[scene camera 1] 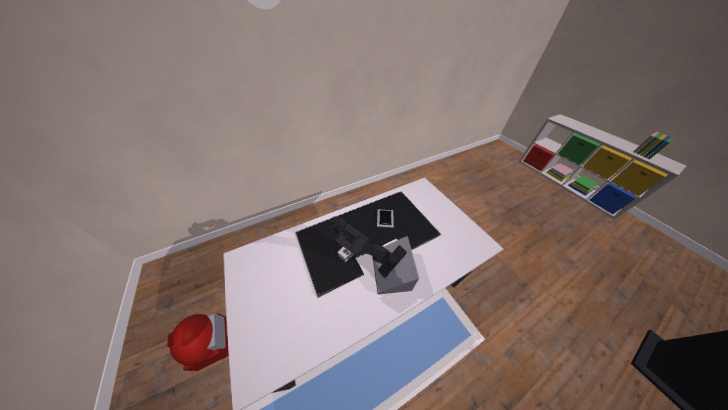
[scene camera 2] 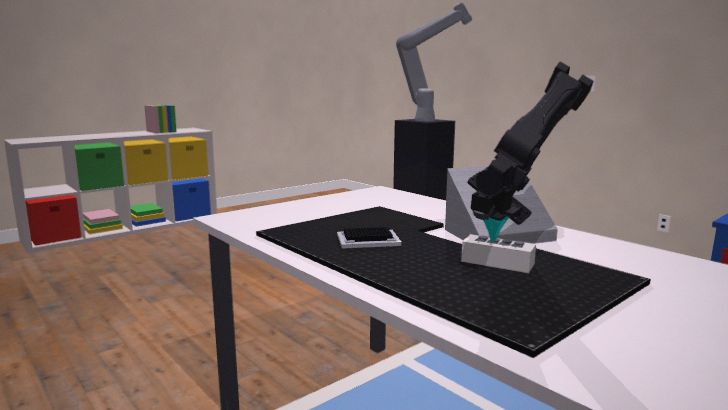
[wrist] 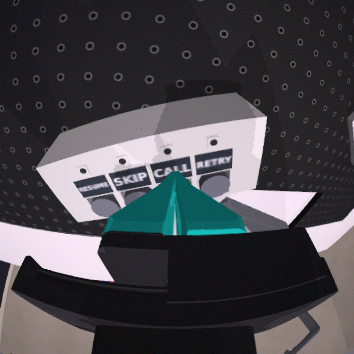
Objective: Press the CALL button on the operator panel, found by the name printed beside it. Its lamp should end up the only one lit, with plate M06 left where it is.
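Places are measured from the arm's base along level axes (x left, y ahead, z down), in centimetres.
Pixels of known places: gripper, fingertip midpoint: (scene camera 2: 493,241) (wrist: 174,178); arm's base, origin of the base link: (scene camera 1: 392,261).
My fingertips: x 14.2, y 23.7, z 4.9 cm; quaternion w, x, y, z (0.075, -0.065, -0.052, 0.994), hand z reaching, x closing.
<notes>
Ahead of a thing's pixels: the offset from my fingertips to its top centre. Level surfaces: height alone.
The white operator panel @[dx +1.6, dy -0.2, dz -0.2 cm] (scene camera 1: 344,254) (scene camera 2: 497,257) (wrist: 250,145) stands on the black mat. In the wrist view its labels read RESUME, SKIP, CALL @[dx +0.3, dy +0.7, dz +0.1 cm] (wrist: 171,169) and RETRY, with a round grey button below each. The four lamps, the CALL lamp @[dx +0.8, dy +2.3, dz +0.0 cm] (wrist: 167,151) among them, look dark. My gripper (scene camera 2: 492,240) (wrist: 174,178) is shut and empty; its teal fingertips point down at the panel and cover most of the CALL button. Whether they touch it is hidden. A black-topped plate in a light frame @[dx -33.2, dy +11.2, dz +2.7 cm] (scene camera 1: 385,217) (scene camera 2: 369,237) lies apart on the mat; its name is not readable.
A grey sloped block (scene camera 1: 399,272) (scene camera 2: 461,203) stands on the white table @[dz +6.6 cm] (scene camera 1: 270,305) (scene camera 2: 682,305), close behind the panel. The black mat @[dz +5.2 cm] (scene camera 1: 326,277) (scene camera 2: 438,285) lies under panel and plate. A second grey arm (scene camera 2: 412,66) stands on a black pedestal (scene camera 2: 423,157) beyond the table.
</notes>
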